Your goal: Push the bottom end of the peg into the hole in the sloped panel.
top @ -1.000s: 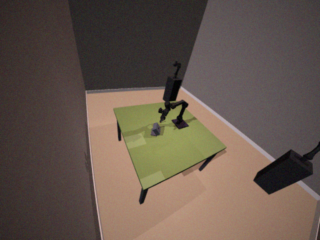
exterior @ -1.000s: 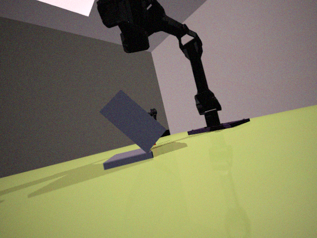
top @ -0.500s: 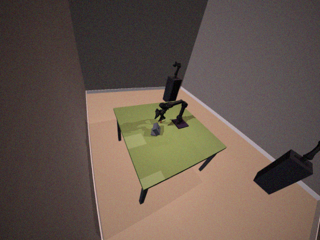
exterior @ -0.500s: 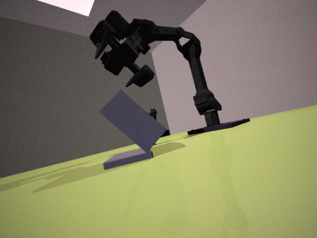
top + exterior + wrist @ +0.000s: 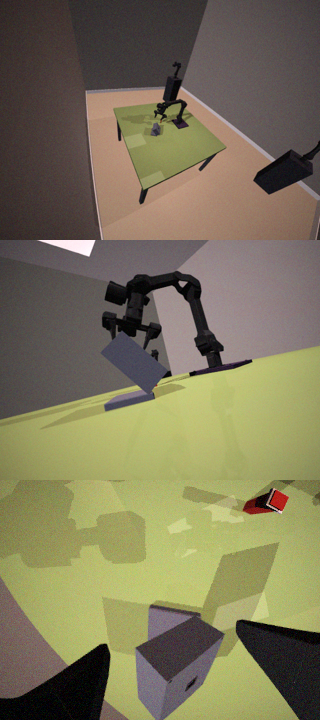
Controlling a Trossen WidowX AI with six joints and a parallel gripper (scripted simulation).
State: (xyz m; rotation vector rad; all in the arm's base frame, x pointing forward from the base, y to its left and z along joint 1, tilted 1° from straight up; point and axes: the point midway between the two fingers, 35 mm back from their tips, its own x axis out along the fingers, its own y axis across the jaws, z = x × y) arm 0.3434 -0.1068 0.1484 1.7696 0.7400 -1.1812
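Right now my gripper tip is 110 mm past the red square peg, 80 mm above it and 40 mm to the left of it. From my gripper tip the other things lie so: grey-blue sloped panel 110 mm to the left, 70 mm below, 70 mm ahead.
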